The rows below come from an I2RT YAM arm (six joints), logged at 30 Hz.
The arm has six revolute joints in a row. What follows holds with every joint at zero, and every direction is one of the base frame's. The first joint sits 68 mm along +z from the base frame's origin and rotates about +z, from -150 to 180 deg. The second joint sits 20 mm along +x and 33.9 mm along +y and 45.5 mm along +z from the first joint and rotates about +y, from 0 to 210 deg. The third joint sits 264 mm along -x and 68.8 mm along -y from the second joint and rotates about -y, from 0 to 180 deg. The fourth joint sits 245 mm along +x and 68.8 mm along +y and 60 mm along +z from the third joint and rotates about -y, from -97 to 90 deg. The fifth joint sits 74 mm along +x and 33.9 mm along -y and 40.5 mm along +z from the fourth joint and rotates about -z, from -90 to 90 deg. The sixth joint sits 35.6 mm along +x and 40.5 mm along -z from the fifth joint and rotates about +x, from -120 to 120 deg. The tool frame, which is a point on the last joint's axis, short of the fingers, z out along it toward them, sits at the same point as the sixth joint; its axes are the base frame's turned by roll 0, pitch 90 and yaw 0 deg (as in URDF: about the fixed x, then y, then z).
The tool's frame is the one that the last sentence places.
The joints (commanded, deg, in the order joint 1, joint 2, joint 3, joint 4, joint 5, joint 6), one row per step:
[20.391, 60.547, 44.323, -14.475, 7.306, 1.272]
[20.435, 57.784, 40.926, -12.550, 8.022, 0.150]
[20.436, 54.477, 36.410, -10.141, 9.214, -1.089]
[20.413, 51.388, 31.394, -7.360, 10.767, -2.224]
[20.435, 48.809, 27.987, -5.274, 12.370, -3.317]
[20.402, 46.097, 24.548, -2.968, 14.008, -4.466]
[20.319, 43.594, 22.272, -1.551, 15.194, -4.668]
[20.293, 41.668, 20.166, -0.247, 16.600, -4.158]
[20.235, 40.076, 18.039, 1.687, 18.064, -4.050]
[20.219, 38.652, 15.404, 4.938, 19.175, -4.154]
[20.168, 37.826, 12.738, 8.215, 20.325, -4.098]
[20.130, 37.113, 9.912, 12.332, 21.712, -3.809]
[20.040, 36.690, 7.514, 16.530, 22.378, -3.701]
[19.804, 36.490, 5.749, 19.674, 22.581, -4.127]
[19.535, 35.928, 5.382, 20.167, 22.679, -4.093]
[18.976, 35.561, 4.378, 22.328, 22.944, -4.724]
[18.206, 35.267, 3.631, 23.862, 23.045, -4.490]
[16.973, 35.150, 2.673, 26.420, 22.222, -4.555]
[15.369, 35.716, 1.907, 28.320, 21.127, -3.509]
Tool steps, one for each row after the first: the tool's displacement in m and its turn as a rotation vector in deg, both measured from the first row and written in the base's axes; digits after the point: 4 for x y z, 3 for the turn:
[-0.0092, -0.0037, -0.0072, -0.840, -1.530, -0.019]
[-0.0201, -0.0086, -0.0189, -2.036, -3.053, -0.467]
[-0.0306, -0.0136, -0.0344, -3.430, -4.257, -1.328]
[-0.0384, -0.0174, -0.0434, -4.656, -5.801, -2.258]
[-0.0460, -0.0214, -0.0522, -5.817, -7.613, -3.309]
[-0.0522, -0.0248, -0.0565, -5.902, -9.280, -4.482]
[-0.0570, -0.0275, -0.0618, -5.617, -10.399, -6.083]
[-0.0608, -0.0301, -0.0671, -5.581, -11.813, -7.624]
[-0.0643, -0.0321, -0.0737, -5.295, -13.785, -8.782]
[-0.0670, -0.0340, -0.0820, -5.103, -15.182, -10.038]
[-0.0698, -0.0359, -0.0900, -4.514, -17.082, -11.652]
[-0.0720, -0.0374, -0.0960, -3.701, -19.119, -12.608]
[-0.0736, -0.0388, -0.1004, -3.520, -20.571, -13.028]
[-0.0744, -0.0399, -0.1004, -3.269, -21.186, -13.464]
[-0.0753, -0.0419, -0.1017, -3.399, -22.595, -14.200]
[-0.0758, -0.0443, -0.1027, -2.898, -23.546, -15.239]
[-0.0761, -0.0473, -0.1035, -2.233, -25.057, -15.808]
[-0.0756, -0.0508, -0.1058, -1.011, -25.481, -16.711]

